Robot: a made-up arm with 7 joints. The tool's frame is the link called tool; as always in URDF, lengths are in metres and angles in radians.
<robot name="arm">
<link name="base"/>
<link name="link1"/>
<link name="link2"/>
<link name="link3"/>
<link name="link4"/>
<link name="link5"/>
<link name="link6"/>
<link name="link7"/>
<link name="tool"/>
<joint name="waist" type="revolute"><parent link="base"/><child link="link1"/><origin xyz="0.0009 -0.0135 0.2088"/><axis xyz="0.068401 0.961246 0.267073"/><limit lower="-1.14" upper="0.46"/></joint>
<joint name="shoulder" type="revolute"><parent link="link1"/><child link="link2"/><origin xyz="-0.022 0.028 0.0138"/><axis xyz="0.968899 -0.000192 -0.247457"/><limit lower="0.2" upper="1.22"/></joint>
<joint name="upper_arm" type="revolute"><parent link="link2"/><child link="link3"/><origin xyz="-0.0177 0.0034 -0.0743"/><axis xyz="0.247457 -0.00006 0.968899"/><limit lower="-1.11" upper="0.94"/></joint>
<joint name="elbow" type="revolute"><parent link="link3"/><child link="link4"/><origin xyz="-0.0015 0.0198 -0.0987"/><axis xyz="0.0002 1 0.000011"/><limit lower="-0.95" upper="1.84"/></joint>
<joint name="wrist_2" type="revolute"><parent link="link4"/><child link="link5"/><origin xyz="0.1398 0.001 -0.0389"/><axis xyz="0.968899 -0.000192 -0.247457"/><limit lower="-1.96" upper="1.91"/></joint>
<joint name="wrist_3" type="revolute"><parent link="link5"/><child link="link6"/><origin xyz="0.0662 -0.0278 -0.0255"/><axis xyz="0.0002 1 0.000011"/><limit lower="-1.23" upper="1.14"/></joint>
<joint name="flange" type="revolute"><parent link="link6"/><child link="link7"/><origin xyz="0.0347 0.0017 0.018"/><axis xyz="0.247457 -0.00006 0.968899"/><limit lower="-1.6" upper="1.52"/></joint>
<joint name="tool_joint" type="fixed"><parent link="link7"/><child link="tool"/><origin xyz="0.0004 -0.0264 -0.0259" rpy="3.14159 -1.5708 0"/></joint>
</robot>
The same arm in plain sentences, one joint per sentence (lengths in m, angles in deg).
The arm has seven revolute joints in a row. What follows holds with every joint at zero, and every direction is one of the base frame's. Joint 1 is mounted 0.0009 m along +x and 0.0135 m along -y and 0.2088 m along +z from the base frame's origin and rotates about the direction (0.068403, 0.961235, 0.26711), from -65.32 to 26.36 deg. Joint 2 is mounted 0.022 m along -x and 0.028 m along +y and 0.0138 m along +z from joint 1 and rotates about the direction (0.968889, -0.0002, -0.247497), from 11.46 to 69.9 deg. Joint 3 is mounted 0.0177 m along -x and 0.0034 m along +y and 0.0743 m along -z from joint 2 and rotates about the direction (0.247497, -0.0001, 0.968889), from -63.6 to 53.86 deg. Joint 4 is mounted 0.0015 m along -x and 0.0198 m along +y and 0.0987 m along -z from joint 3 and rotates about the direction (0.0002, 1, 0), from -54.43 to 105.42 deg. Joint 5 is mounted 0.1398 m along +x and 0.001 m along +y and 0.0389 m along -z from joint 4 and rotates about the direction (0.968889, -0.0002, -0.247497), from -112.3 to 109.43 deg. Joint 6 is mounted 0.0662 m along +x and 0.0278 m along -y and 0.0255 m along -z from joint 5 and rotates about the direction (0.0002, 1, 0), from -70.47 to 65.32 deg. Joint 7 is mounted 0.0347 m along +x and 0.0017 m along +y and 0.018 m along +z from joint 6 and rotates about the direction (0.247497, -0.0001, 0.968889), from -91.67 to 87.09 deg. The tool frame, which is the frame that the pose is given for, is mounted 0.0004 m along +x and 0.0264 m along -y and 0.0259 m along -z from joint 7; its axes are the base frame's turned by roll 180, pitch -90 and yaw 0 deg (as in URDF: about the fixed x, then y, then z).
